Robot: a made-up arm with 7 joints.
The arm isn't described. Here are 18 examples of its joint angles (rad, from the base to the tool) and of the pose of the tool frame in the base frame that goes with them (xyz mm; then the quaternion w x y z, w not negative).
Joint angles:
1: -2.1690 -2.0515 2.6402 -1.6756 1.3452 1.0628 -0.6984
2: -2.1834 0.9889 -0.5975 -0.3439 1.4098 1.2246 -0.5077
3: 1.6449 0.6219 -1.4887 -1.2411 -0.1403 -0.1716 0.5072
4: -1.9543 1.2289 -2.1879 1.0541 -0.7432 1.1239 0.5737
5: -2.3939 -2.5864 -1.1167 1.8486 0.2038 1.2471 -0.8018
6: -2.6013 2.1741 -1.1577 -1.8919 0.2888 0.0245 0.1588
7: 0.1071 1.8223 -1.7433 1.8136 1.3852 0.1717 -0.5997
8: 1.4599 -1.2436 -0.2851 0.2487 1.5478 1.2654 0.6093
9: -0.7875 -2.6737 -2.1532 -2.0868 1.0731 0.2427 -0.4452
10: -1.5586 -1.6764 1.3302 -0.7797 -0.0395 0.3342 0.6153
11: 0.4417 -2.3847 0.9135 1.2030 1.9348 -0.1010 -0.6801
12: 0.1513 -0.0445 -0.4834 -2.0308 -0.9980 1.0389 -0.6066
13: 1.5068 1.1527 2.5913 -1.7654 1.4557 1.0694 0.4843
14: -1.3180 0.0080 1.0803 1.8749 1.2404 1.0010 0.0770
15: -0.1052 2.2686 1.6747 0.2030 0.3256 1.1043 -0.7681
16: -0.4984 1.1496 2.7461 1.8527 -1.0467 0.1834 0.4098
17: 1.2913 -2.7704 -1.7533 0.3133 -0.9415 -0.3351 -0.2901
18: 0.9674 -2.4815 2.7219 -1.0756 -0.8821 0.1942 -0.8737
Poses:
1: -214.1 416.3 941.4 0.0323 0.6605 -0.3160 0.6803
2: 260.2 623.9 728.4 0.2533 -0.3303 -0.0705 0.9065
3: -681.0 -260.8 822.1 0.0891 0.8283 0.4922 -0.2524
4: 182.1 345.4 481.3 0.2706 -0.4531 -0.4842 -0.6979
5: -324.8 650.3 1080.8 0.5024 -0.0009 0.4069 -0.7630
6: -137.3 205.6 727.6 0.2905 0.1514 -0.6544 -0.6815
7: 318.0 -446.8 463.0 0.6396 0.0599 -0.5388 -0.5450
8: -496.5 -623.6 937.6 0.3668 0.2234 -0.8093 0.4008
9: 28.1 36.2 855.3 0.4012 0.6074 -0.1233 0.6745
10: 130.2 150.5 975.5 0.6912 -0.5810 0.2588 0.3430
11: 361.8 -534.6 851.0 0.3263 -0.1021 -0.9384 0.0502
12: 66.1 -617.6 606.6 0.7619 0.4906 -0.0211 -0.4224
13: -791.8 -310.4 839.8 0.3478 -0.3462 0.8713 0.0014
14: 594.5 181.7 1223.3 0.1579 -0.8531 0.2192 0.4465
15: 182.3 -373.6 621.4 0.3166 0.9307 -0.1808 0.0296
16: 267.1 -853.7 644.3 0.1747 0.2552 0.7115 0.6310
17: -529.2 -567.0 1070.7 0.3636 0.5701 0.5119 0.5299
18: -340.7 -323.3 711.1 0.8524 0.4489 0.1944 0.1848
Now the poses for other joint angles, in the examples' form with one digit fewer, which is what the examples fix.
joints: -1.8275 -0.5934 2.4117 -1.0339 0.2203 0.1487 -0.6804
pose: 129 299 984 0.061 -0.555 0.150 -0.816
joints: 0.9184 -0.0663 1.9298 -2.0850 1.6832 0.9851 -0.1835
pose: -361 -747 1049 0.099 0.071 -0.781 -0.612
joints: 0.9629 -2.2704 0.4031 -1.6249 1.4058 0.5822 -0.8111
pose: -171 -668 1089 0.192 -0.857 0.397 0.268
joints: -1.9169 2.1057 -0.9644 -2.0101 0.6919 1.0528 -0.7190
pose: -90 246 580 0.661 0.355 0.422 0.508
